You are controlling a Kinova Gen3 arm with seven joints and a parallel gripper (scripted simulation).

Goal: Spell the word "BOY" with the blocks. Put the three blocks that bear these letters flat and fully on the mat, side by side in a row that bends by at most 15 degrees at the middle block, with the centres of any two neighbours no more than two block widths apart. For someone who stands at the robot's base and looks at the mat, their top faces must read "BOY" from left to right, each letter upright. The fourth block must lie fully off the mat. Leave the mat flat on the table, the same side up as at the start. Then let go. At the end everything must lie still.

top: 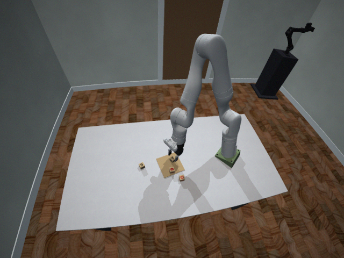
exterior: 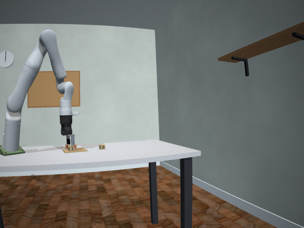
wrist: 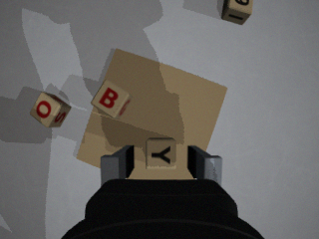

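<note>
Right now the Y block is 40 mm below my hand. The rest, counted from my hand: tan mat (20 mm ahead, 30 mm to the left, 60 mm below); O block (50 mm behind, 130 mm to the left, 40 mm below); B block (10 mm ahead, 80 mm to the left, 40 mm below).
</note>
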